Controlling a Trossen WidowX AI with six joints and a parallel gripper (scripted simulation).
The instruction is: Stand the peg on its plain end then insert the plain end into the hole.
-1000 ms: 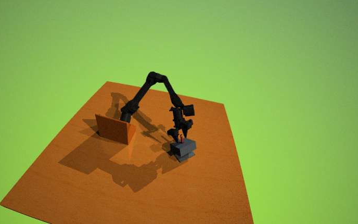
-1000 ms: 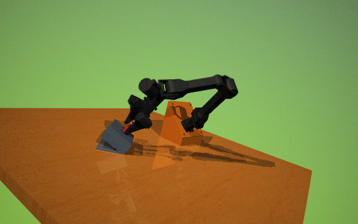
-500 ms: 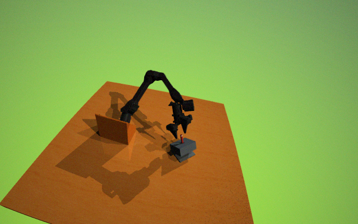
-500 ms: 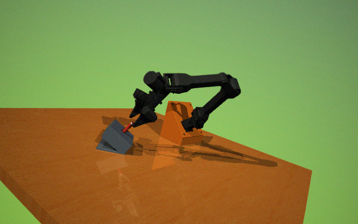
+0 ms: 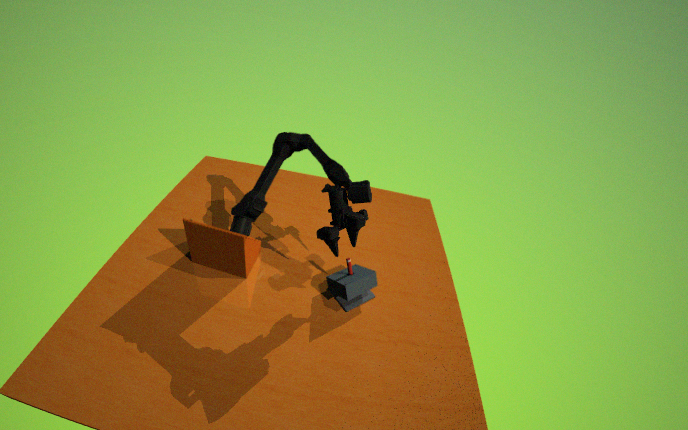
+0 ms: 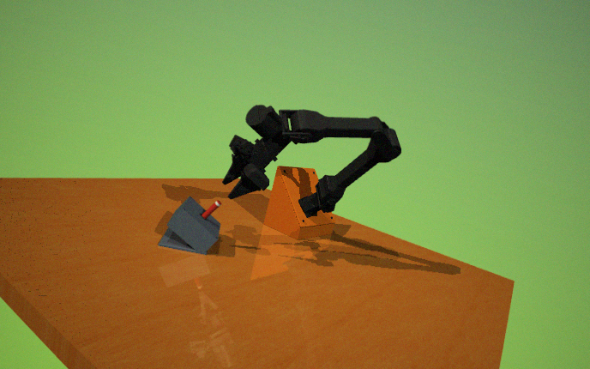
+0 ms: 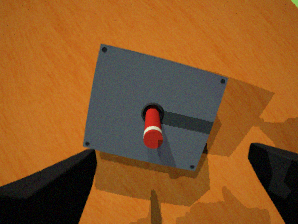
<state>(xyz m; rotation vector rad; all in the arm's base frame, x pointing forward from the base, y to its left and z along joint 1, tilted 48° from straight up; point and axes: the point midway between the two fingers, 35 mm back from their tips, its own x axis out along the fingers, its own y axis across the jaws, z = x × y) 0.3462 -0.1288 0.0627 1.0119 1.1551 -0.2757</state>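
The red peg lies 20 mm ahead of my gripper tip, 10 mm to the right of it and 50 mm below it. Also, from my gripper tip: grey sloped panel (40 mm ahead, 40 mm to the right, 100 mm below).
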